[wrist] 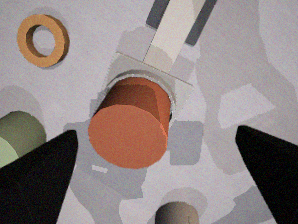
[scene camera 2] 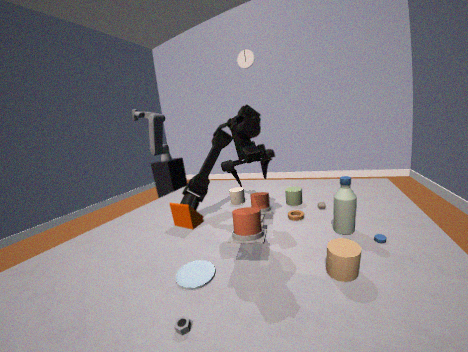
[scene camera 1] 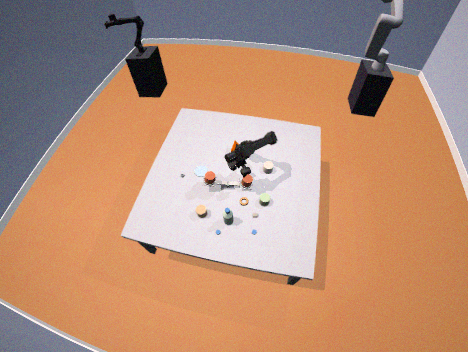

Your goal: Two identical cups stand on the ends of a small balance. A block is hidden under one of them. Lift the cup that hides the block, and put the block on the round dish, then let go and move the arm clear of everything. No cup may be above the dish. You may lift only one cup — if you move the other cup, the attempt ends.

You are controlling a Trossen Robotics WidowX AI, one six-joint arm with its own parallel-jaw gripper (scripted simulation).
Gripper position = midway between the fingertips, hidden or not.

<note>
My gripper (scene camera 2: 253,182) is open and holds nothing. Further things: a red cup (wrist: 129,129), a red cup (scene camera 2: 247,221), a tan cylinder (scene camera 2: 343,258), a bottle (scene camera 2: 345,201) and a pale blue round dish (scene camera 2: 194,275).
My gripper is seen too in the wrist view (wrist: 159,135). The wrist view misses the tan cylinder: it is out of frame. The wrist view does not show the bottle: it is out of frame.
</note>
